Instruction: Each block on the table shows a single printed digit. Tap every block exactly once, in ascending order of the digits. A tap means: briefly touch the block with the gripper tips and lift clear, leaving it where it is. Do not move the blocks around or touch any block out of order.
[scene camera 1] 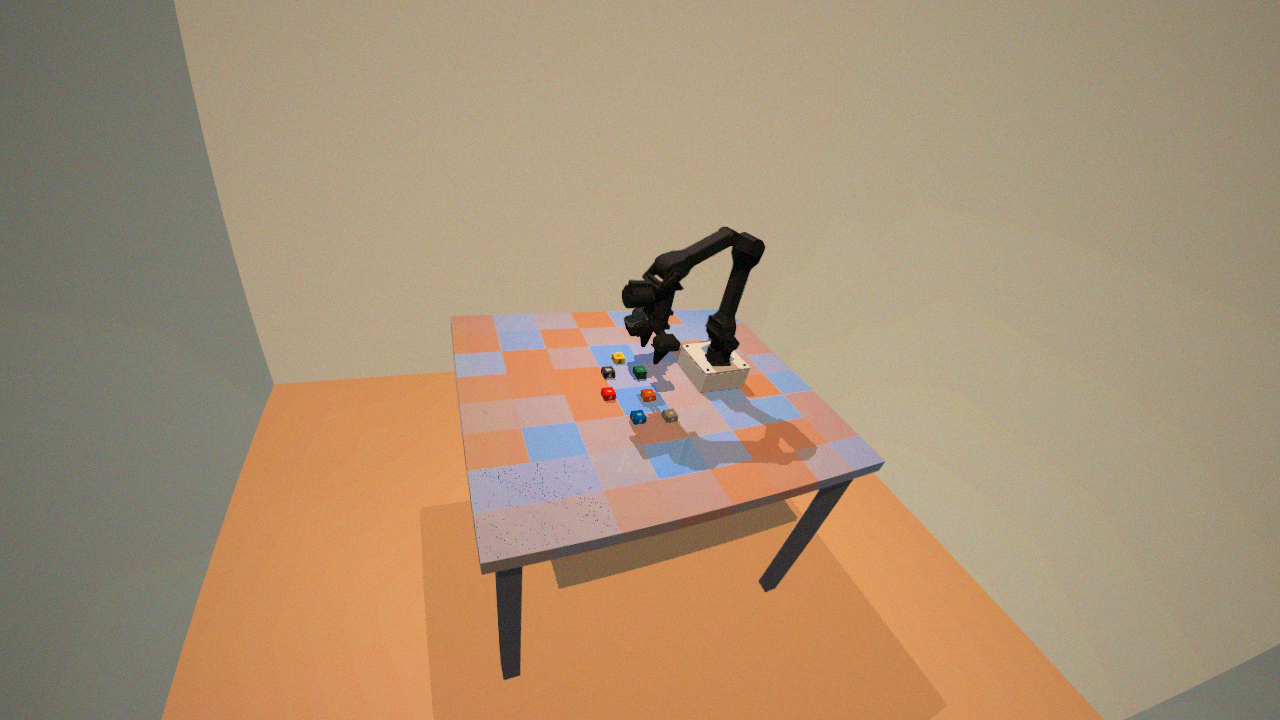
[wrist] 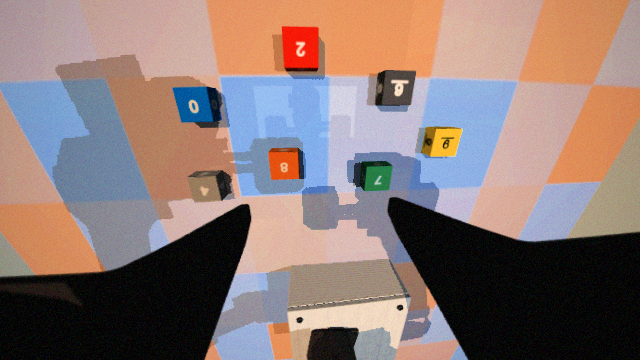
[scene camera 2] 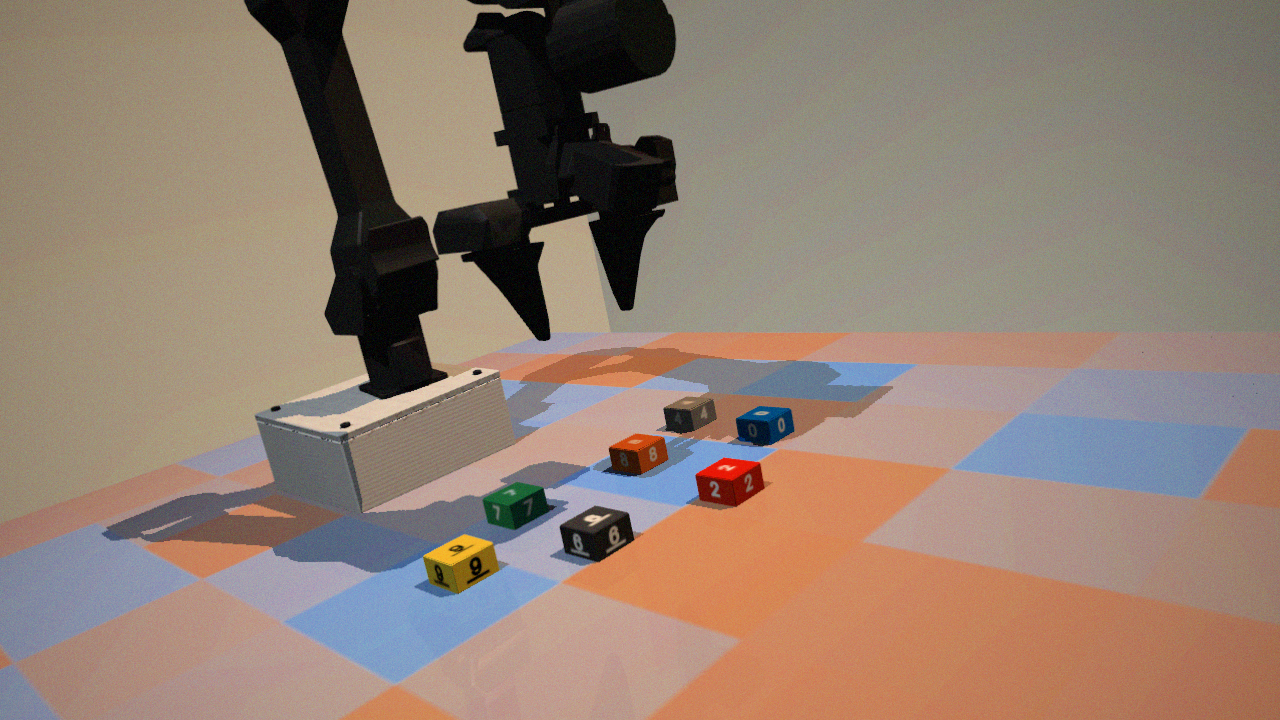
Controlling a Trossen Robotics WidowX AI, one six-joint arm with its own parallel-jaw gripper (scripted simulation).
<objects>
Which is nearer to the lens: the black 6 block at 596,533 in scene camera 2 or the green 7 block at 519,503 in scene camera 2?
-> The black 6 block.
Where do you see a red 2 block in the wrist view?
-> At 300,44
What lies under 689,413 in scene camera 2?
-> A grey 4 block.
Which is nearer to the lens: the red 2 block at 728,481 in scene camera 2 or the blue 0 block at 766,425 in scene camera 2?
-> The red 2 block.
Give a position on an orange 8 block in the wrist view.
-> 284,163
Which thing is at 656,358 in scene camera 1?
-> My gripper.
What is my gripper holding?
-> Nothing.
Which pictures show my gripper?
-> Scene camera 1, the wrist view and scene camera 2: all of them.
</objects>
